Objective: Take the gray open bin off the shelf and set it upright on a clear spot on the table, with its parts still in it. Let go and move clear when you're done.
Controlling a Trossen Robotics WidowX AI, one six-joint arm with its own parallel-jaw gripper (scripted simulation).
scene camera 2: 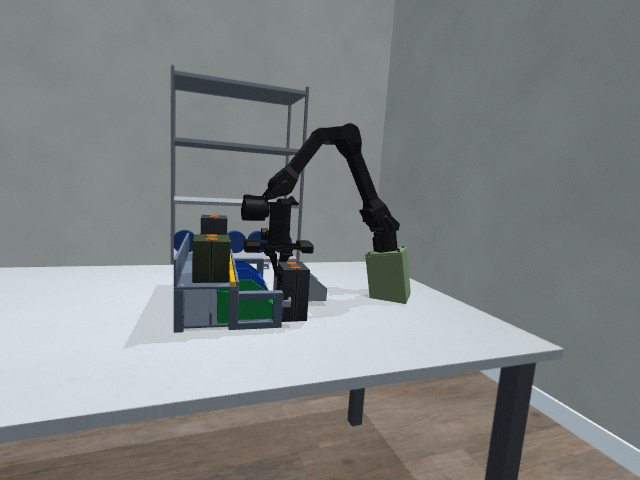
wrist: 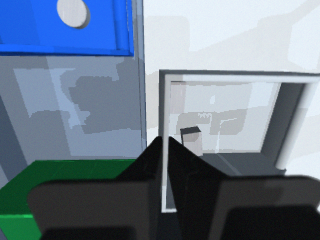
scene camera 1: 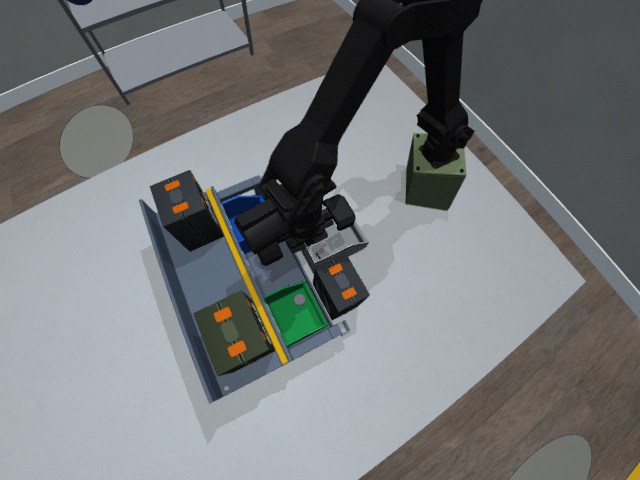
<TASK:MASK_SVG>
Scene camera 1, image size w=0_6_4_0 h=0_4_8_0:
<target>my gripper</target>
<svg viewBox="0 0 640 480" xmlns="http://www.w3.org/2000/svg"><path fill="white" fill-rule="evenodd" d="M345 197L337 194L324 200L323 206L326 206L328 212L322 214L317 222L312 225L298 226L291 223L289 225L290 233L257 253L262 265L267 266L283 257L283 253L278 245L283 241L286 241L292 253L296 253L305 249L306 245L309 246L326 239L328 234L325 228L333 225L333 220L337 225L338 231L354 225L355 213Z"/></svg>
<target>gray open bin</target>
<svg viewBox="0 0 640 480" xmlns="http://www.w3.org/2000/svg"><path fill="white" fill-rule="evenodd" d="M356 221L354 225L338 231L337 225L332 219L334 224L325 228L328 234L326 239L309 247L304 242L307 248L301 251L313 273L315 267L343 253L350 256L367 247L369 241L365 238ZM323 247L329 255L319 259L316 252Z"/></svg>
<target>green bin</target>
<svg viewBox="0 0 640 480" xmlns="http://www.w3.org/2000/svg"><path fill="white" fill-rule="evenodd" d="M306 281L282 287L264 296L264 300L287 347L329 325ZM297 294L302 294L305 297L305 303L302 306L294 303L294 297Z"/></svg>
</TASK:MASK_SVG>
